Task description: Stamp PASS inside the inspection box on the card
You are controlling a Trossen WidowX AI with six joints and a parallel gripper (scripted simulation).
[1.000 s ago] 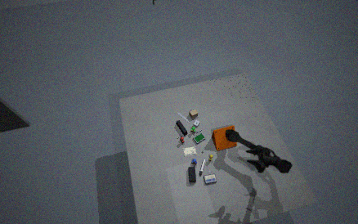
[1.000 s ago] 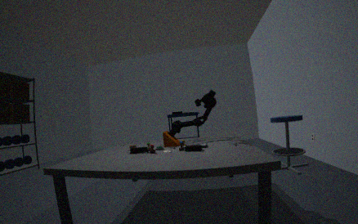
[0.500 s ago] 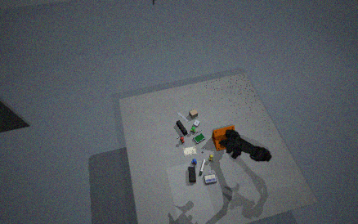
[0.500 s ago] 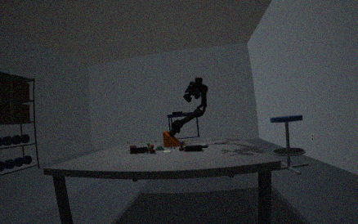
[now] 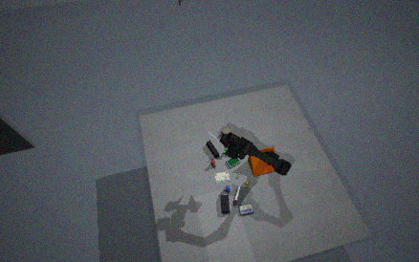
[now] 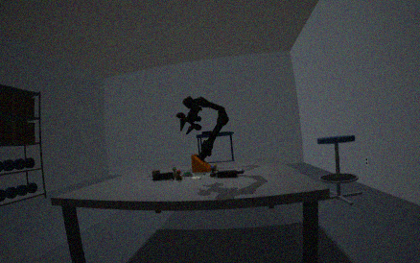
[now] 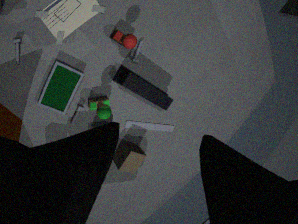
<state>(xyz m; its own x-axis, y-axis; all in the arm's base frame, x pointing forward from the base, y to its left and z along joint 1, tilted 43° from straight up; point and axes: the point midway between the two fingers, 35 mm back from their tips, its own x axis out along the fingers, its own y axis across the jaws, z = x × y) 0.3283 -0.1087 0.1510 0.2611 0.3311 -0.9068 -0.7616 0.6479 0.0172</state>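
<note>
The green-knobbed stamp lies 270 mm below my gripper tip, 110 mm to the right of it and 30 mm behind it. The rest, counted from my gripper tip: green ink pad (290 mm below, 70 mm behind, 30 mm to the right); red stamp (270 mm below, 80 mm ahead, 30 mm to the right); white card (300 mm below, 70 mm to the left, 30 mm ahead).
</note>
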